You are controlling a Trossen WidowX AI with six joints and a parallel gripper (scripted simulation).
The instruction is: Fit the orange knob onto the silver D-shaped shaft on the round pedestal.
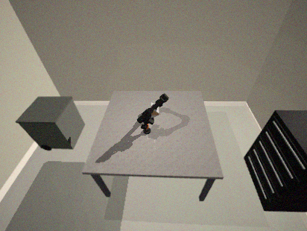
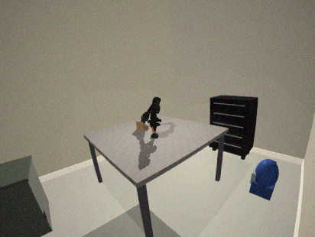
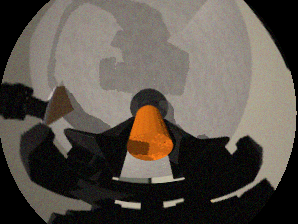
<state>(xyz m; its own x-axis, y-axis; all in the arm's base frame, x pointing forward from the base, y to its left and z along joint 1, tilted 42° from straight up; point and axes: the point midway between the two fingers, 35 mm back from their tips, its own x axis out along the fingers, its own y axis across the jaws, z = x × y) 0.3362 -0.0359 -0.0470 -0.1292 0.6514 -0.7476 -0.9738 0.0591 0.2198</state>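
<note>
Now: gripper tip 4 cm above the dark round pedestal. Round my gripper tip: orange knob 3 cm above.
</note>
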